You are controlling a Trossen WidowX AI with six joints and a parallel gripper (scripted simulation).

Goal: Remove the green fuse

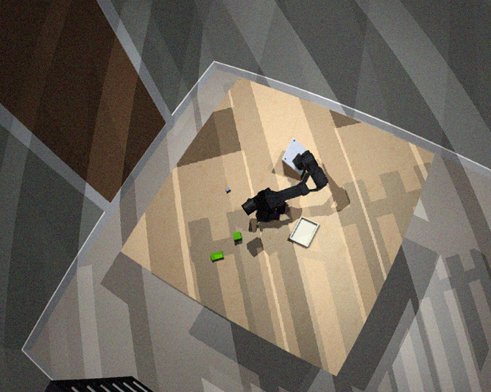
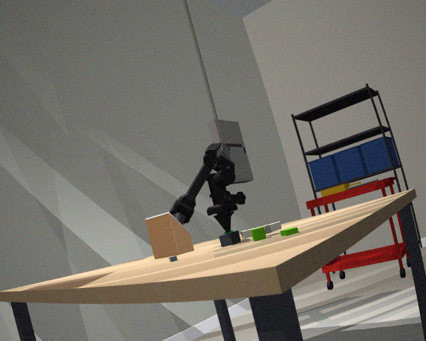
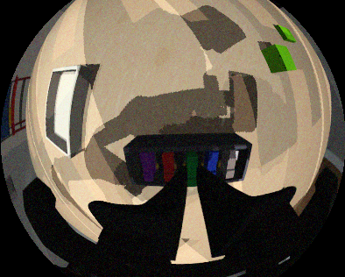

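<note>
My gripper tip is now 10 mm past the grey tray, 210 mm to the right of it and 40 mm above it. The rest, counted from my gripper tip: green fuse: 10 mm below; then green cube: 180 mm ahead, 70 mm to the right, 20 mm below; then flat green block: 320 mm ahead, 100 mm to the right, 40 mm below.
</note>
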